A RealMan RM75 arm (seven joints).
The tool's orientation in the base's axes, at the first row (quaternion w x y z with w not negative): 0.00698 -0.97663 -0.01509 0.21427
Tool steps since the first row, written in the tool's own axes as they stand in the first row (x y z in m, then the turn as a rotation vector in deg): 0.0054 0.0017 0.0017 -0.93 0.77 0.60; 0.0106 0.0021 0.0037 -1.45 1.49 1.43; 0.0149 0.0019 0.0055 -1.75 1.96 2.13; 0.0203 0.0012 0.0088 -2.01 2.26 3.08; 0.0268 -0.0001 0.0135 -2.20 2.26 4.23; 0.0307 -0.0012 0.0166 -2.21 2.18 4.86; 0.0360 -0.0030 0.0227 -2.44 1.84 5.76; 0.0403 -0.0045 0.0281 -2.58 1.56 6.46; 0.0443 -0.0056 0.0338 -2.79 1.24 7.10; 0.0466 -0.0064 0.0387 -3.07 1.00 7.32; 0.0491 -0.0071 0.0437 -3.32 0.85 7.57
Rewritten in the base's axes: 0.0042 -0.0015 -0.0038 -1.08 -0.80 -0.17; 0.0081 -0.0017 -0.0078 -1.88 -1.53 -0.72; 0.0113 -0.0014 -0.0113 -2.43 -2.00 -1.24; 0.0148 -0.0005 -0.0165 -3.05 -2.30 -2.00; 0.0187 0.0011 -0.0235 -3.71 -2.30 -2.97; 0.0209 0.0023 -0.0279 -3.98 -2.22 -3.53; 0.0231 0.0043 -0.0356 -4.58 -1.88 -4.25; 0.0247 0.0060 -0.0423 -5.01 -1.60 -4.82; 0.0259 0.0073 -0.0491 -5.47 -1.28 -5.31; 0.0259 0.0082 -0.0545 -5.83 -1.05 -5.38; 0.0261 0.0090 -0.0601 -6.16 -0.90 -5.50
